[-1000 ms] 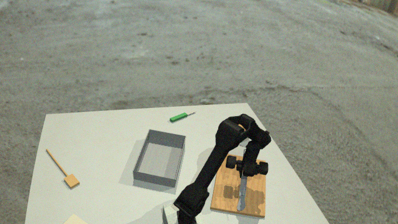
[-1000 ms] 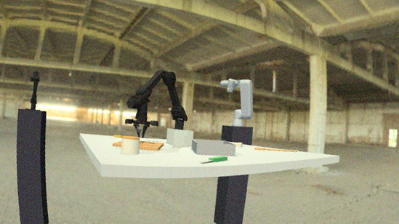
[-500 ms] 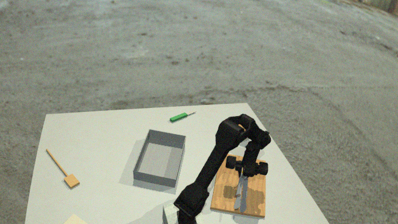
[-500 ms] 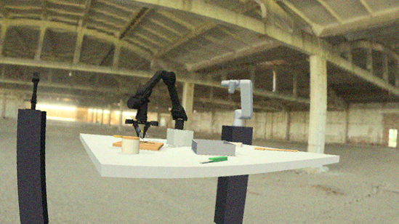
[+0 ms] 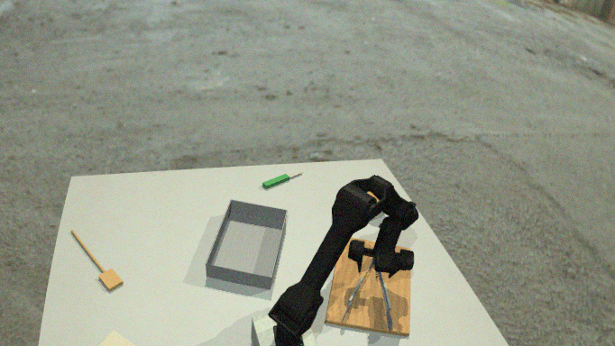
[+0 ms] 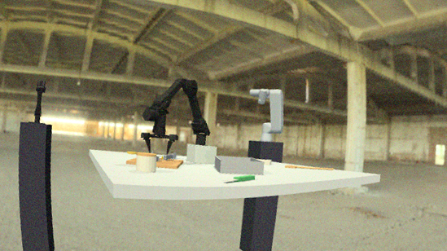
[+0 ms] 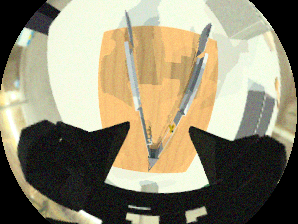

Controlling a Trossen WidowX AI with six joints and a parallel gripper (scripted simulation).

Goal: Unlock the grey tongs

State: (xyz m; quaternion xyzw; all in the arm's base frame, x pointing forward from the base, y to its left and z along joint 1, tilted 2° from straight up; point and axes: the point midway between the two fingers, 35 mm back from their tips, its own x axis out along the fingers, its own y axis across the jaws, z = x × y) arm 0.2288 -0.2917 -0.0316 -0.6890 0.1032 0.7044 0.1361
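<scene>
The wooden board lies 40 mm below my gripper tip and 10 mm to the right of it. From my gripper tip the other things lie so: tan-lidded jar: 350 mm ahead, 110 mm to the right, 20 mm below; green-handled tool: 540 mm ahead, 190 mm to the left, 40 mm below; grey roasting tin: 350 mm to the left, 170 mm ahead, 20 mm below.
</scene>
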